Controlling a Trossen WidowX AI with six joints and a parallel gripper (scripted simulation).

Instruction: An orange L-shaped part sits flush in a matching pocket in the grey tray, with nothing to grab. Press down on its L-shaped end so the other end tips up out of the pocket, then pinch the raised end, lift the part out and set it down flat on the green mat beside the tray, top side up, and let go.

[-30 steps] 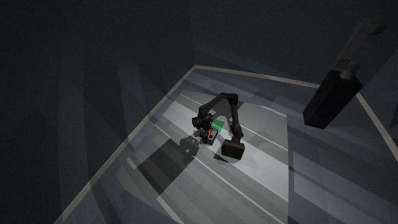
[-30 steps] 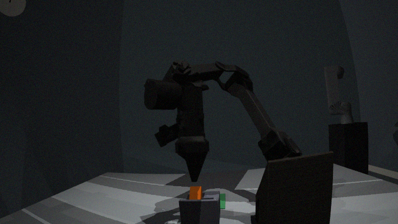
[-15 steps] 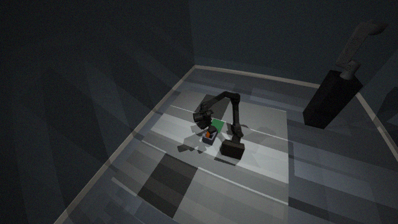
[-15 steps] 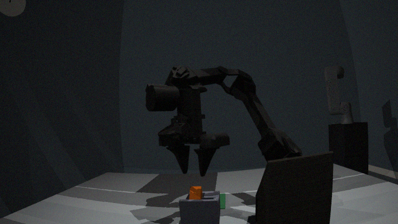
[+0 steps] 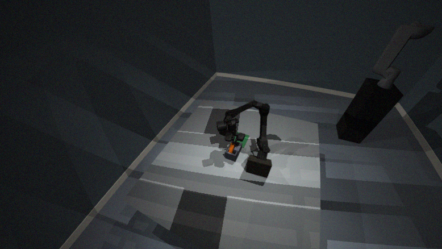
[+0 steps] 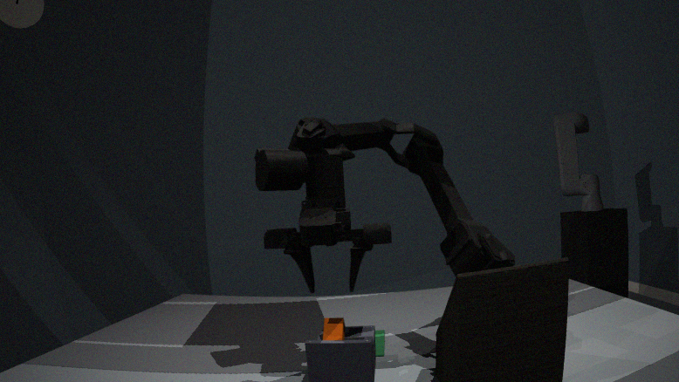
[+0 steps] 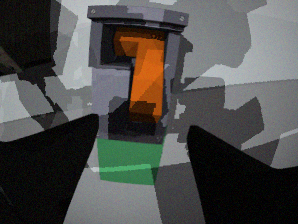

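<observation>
My gripper tip is now 100 mm above the orange L-shaped part, 30 mm to the right of it and 10 mm past it. The rest, counted from my gripper tip: green mat 160 mm below, 150 mm to the right, 20 mm behind.
</observation>
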